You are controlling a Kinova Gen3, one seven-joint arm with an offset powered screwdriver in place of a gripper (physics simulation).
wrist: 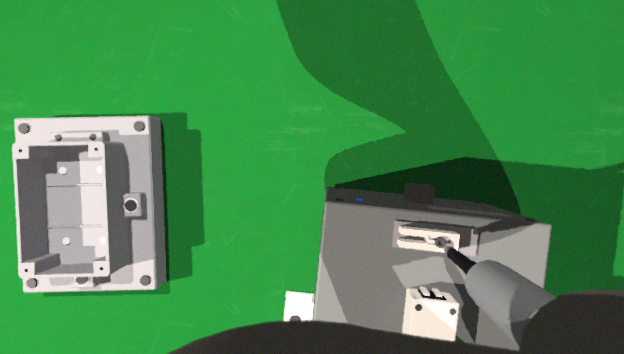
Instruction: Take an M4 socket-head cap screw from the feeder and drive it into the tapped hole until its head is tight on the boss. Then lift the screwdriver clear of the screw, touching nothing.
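Observation:
My screwdriver point(448, 247) slants in from the lower right; its dark bit reaches down to the light slotted track of the feeder point(370, 240). A small grey screw point(441, 242) shows at the right end of the track, right at the bit's tip. Whether the bit holds it or merely meets it in this view, I cannot tell. At the left, a pale housing point(156, 200) bears a square boss point(138, 212) with a dark round hole point(130, 204); the bit is far to its right. Another round hole at the housing's lower edge is partly hidden by the rim.
A white block point(430, 320) with dark slots stands on the feeder's near side. A small white piece point(299, 304) sits at the feeder's lower left. Dark arm parts cover the bottom edge. The green table point(240, 150) lies between housing and feeder, with the arm's shadow across its upper part.

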